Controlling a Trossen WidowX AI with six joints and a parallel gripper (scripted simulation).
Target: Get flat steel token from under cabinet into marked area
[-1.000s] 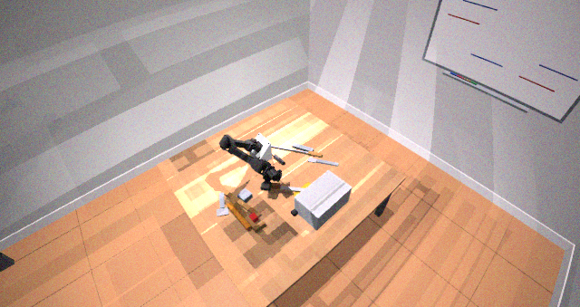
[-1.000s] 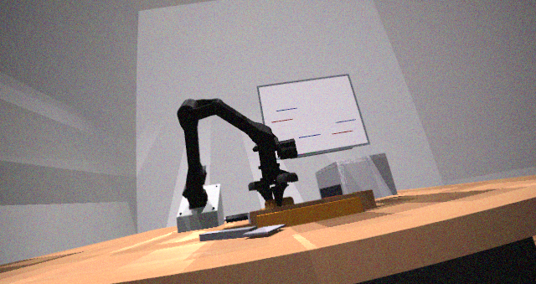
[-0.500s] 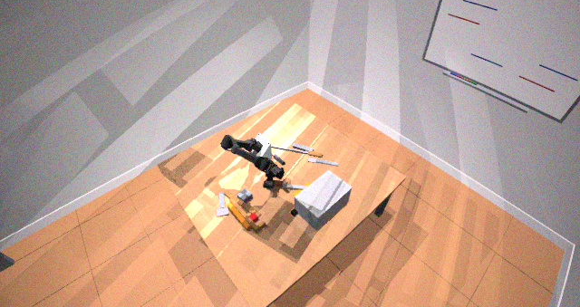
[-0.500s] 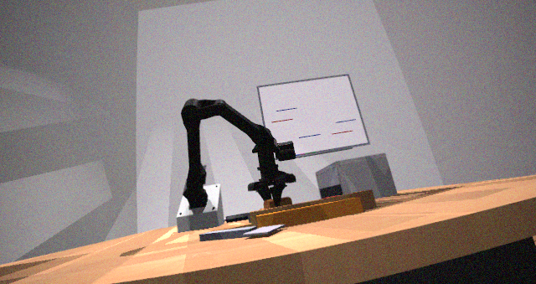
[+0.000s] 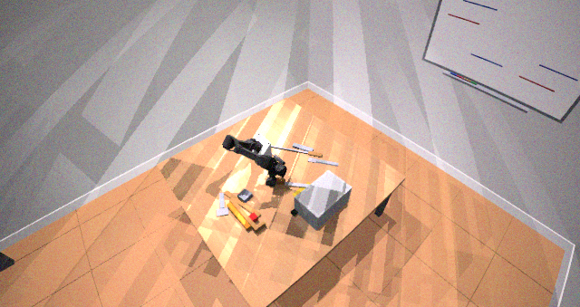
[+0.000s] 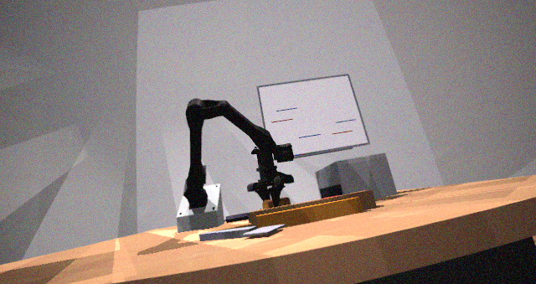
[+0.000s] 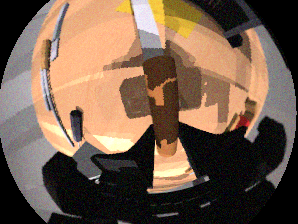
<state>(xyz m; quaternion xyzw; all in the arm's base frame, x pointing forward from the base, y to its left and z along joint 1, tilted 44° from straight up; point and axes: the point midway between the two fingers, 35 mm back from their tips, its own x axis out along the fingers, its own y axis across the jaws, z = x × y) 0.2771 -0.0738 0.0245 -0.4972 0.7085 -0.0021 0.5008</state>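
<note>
Now: the grey bar 370 mm to the left of my gripper tip, 140 mm behind it and 20 mm below it. Round my gripper tip: thin wooden stick (250 mm to the right, 20 mm below); red block (250 mm to the right, 150 mm ahead, 10 mm below); grey block (210 mm to the right, 30 mm behind, 10 mm below).
</note>
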